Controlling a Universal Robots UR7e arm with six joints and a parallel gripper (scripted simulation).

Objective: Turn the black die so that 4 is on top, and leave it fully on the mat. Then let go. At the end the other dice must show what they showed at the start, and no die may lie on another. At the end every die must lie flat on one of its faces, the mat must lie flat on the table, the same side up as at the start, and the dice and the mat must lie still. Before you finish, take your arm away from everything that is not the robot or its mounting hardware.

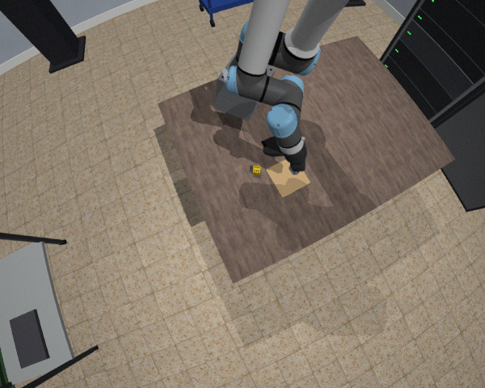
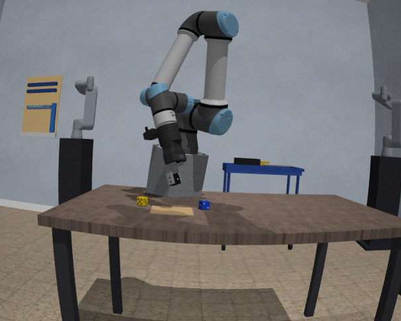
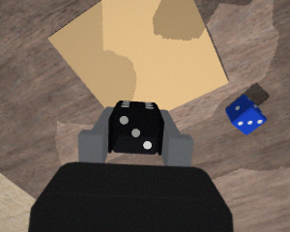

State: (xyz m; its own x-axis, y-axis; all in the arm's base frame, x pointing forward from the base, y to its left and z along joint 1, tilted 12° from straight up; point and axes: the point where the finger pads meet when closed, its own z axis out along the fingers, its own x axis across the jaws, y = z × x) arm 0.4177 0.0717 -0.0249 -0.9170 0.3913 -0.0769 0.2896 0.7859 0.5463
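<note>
Now: the tan mat 10 mm behind my hand and 110 mm below it. Round my hand: blue die: 100 mm behind, 90 mm to the left, 90 mm below; then black die: right at my hand; then yellow die: 60 mm behind, 130 mm to the right, 90 mm below.
</note>
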